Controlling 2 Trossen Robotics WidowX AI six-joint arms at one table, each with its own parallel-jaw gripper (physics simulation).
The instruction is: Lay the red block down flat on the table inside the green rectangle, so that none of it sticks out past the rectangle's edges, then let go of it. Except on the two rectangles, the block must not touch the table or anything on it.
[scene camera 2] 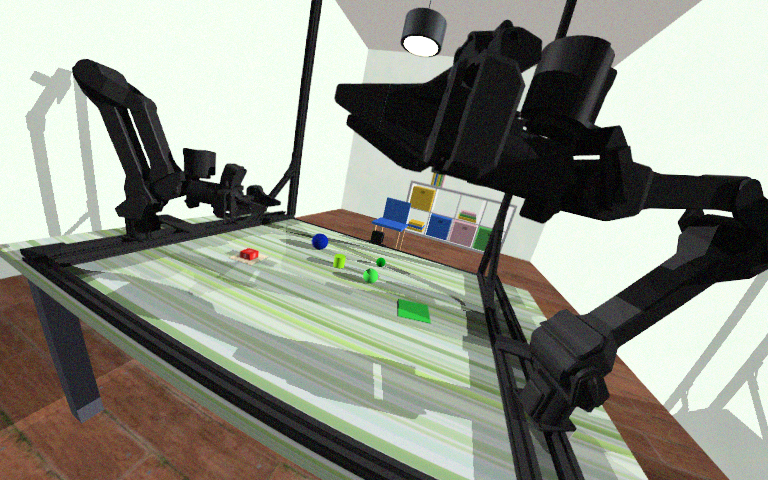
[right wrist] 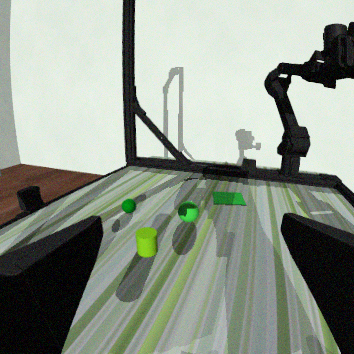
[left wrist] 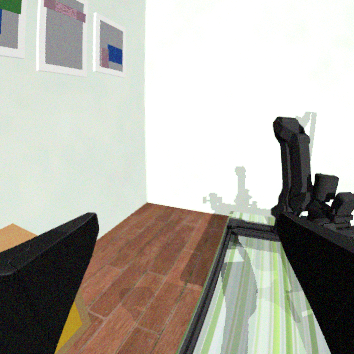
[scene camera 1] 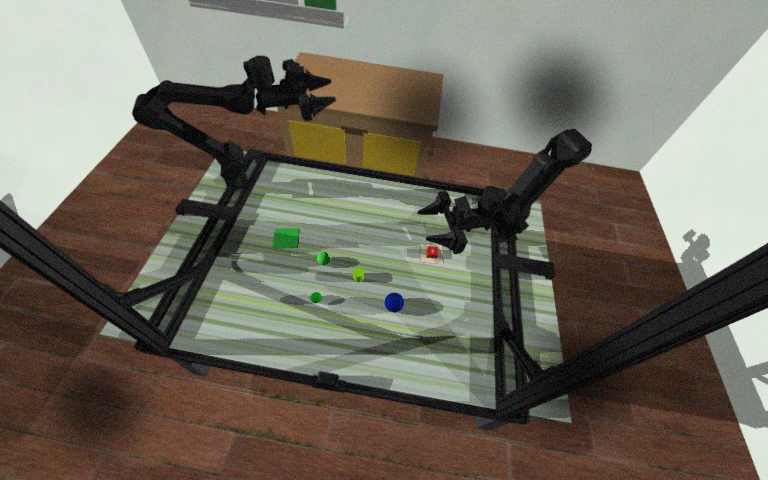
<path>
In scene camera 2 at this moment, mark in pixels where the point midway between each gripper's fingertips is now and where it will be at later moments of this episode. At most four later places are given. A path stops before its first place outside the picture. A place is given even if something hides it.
My left gripper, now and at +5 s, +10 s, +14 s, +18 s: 342, 109; 342, 109; 342, 108; 254, 175; 272, 231
My right gripper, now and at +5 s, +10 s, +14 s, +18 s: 274, 206; 274, 206; 331, 135; 331, 135; 331, 135
</path>
